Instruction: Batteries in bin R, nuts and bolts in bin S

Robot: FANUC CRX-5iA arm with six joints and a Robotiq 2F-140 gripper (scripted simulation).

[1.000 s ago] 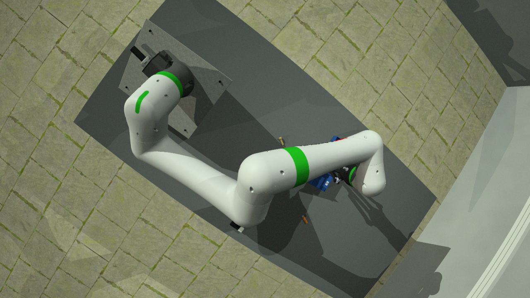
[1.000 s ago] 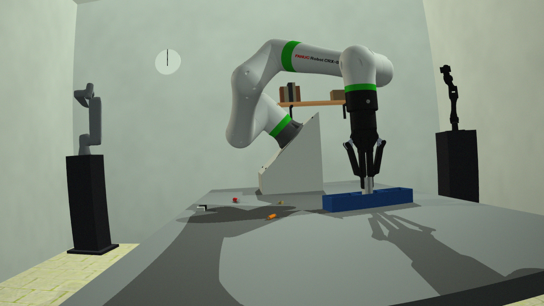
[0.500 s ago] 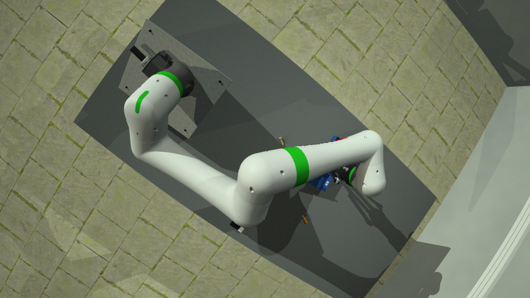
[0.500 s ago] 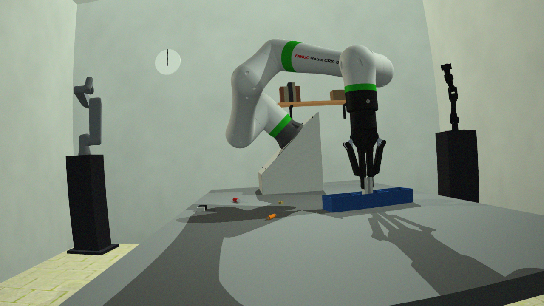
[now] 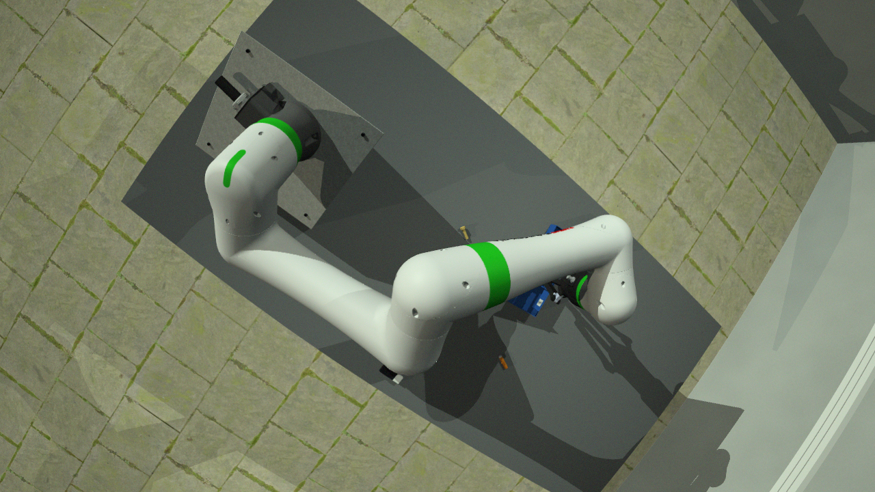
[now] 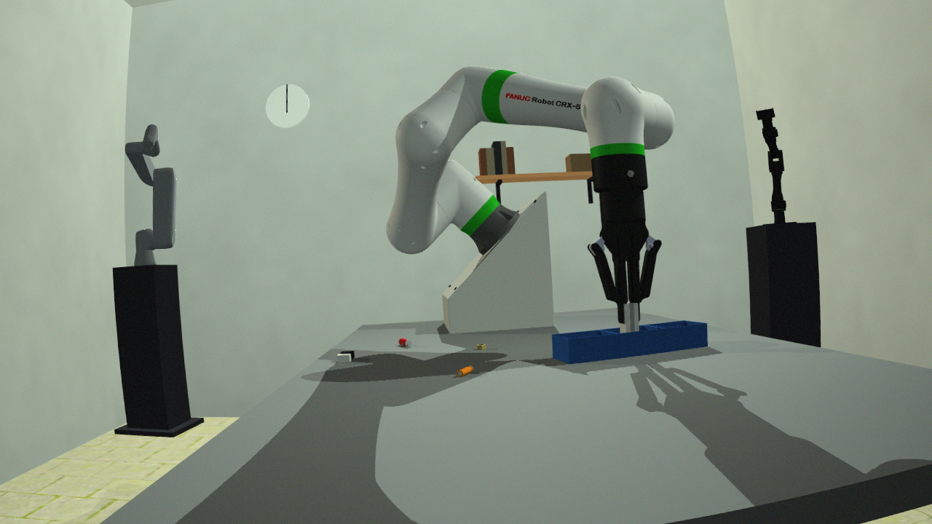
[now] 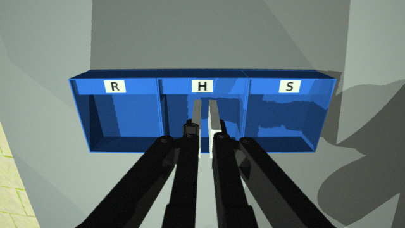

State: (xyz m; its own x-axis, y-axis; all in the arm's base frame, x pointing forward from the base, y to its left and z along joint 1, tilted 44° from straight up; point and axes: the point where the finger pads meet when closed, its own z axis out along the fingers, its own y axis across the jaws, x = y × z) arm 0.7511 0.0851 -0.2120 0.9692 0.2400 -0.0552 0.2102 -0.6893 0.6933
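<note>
Now: hand 3 cm above the blue three-compartment bin. The rest, counted from my hand: orange battery (11 cm ahead, 27 cm to the right, 4 cm below); yellow bolt (24 cm behind, 8 cm to the right, 4 cm below); brass nut (20 cm behind, 25 cm to the right, 5 cm below).
</note>
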